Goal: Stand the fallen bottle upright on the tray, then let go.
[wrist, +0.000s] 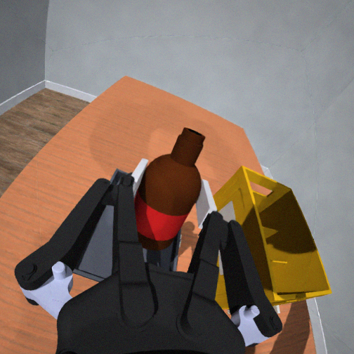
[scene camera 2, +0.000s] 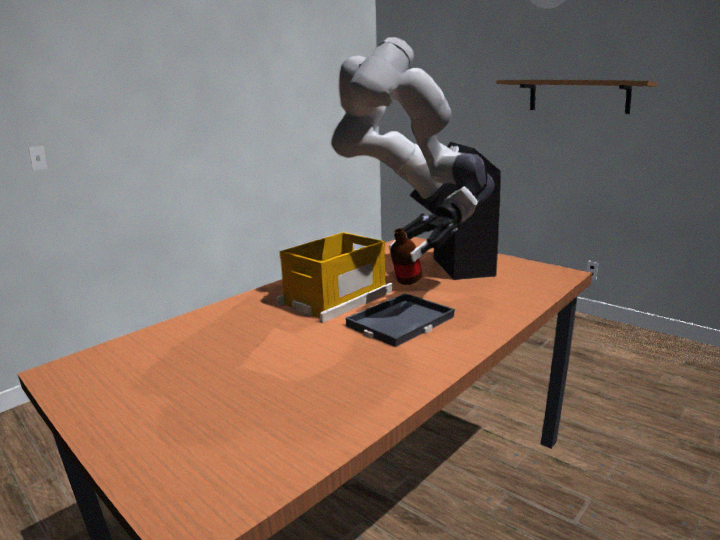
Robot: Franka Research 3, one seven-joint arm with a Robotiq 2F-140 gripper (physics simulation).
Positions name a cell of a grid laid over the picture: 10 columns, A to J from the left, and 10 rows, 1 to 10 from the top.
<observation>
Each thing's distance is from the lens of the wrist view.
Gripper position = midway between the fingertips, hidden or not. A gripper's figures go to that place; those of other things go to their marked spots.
gripper (wrist: E6): 0.22 m
brown bottle (wrist: E6): 0.17 m
</observation>
